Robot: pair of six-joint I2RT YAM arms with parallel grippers.
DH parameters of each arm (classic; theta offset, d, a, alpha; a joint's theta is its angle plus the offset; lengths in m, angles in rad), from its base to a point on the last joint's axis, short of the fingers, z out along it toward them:
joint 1: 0 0.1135 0.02 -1.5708
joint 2: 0 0 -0.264 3.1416
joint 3: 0.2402 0 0.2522 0
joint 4: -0.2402 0 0.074 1.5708
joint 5: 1.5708 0 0 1.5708
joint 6: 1.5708 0.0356 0 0
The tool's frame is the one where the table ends.
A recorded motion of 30 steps. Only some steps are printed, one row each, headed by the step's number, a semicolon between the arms.
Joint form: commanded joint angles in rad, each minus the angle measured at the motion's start. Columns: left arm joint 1, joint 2, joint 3, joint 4, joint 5, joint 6; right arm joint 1, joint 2, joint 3, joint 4, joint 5, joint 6.
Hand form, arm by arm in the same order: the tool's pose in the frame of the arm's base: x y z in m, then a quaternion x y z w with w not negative. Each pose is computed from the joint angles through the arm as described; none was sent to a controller.
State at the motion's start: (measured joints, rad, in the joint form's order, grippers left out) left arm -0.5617 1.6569 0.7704 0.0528 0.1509 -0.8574; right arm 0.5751 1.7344 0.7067 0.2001 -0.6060 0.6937
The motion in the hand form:
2: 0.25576 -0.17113 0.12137 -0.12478 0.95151 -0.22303 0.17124; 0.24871 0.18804 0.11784 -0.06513 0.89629 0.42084 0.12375
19: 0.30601 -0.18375 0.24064 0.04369 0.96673 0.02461 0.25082; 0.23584 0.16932 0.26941 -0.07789 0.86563 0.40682 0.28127
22: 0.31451 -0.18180 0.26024 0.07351 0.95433 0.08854 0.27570; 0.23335 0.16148 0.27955 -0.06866 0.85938 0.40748 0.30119
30: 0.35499 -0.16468 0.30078 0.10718 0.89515 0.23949 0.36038; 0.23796 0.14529 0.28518 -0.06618 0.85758 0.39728 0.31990
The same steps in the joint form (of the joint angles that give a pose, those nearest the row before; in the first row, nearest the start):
2: -0.0150 0.0489 0.0024 -0.1305 -0.0388 -0.0124; 0.0094 0.0036 -0.0011 0.0040 0.0231 -0.0218
19: -0.0074 0.0749 0.5820 -0.8179 -0.4390 0.4414; -0.0013 -0.4227 0.2060 -0.3917 0.1962 -0.0786
22: -0.0013 0.0902 0.6713 -0.8824 -0.5585 0.5396; -0.0181 -0.4626 0.2061 -0.3964 0.2102 -0.0740
30: 0.0692 0.1424 0.8386 -0.8124 -0.8442 0.8340; -0.0780 -0.4857 0.2107 -0.4195 0.1950 -0.1184

